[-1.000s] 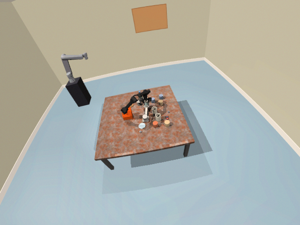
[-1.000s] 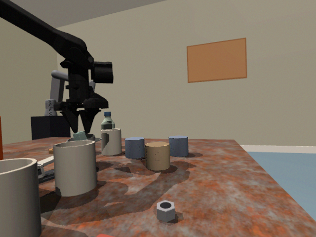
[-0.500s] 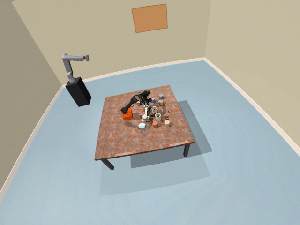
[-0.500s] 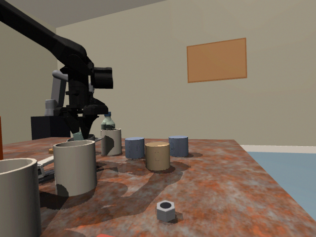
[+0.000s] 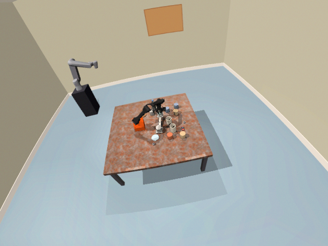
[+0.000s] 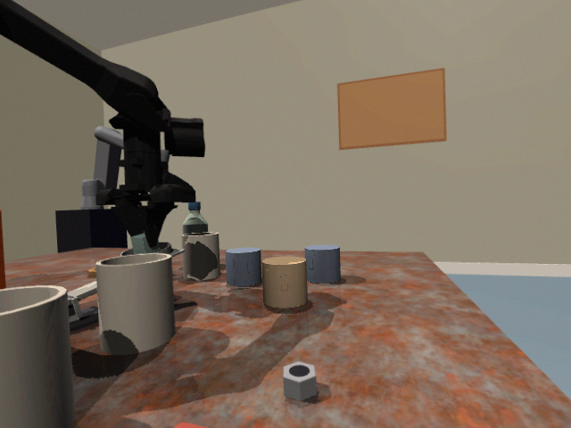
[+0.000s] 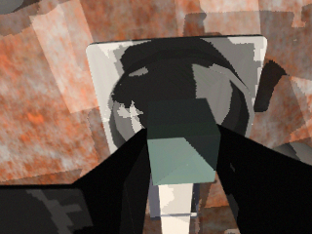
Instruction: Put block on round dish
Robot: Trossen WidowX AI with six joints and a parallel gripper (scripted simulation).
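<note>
Right now the pale blue round dish is 350 mm to the right of my gripper tip, 130 mm behind it and 90 mm below it. Round my gripper tip: bottle 260 mm to the left, 70 mm behind, 20 mm above.
</note>
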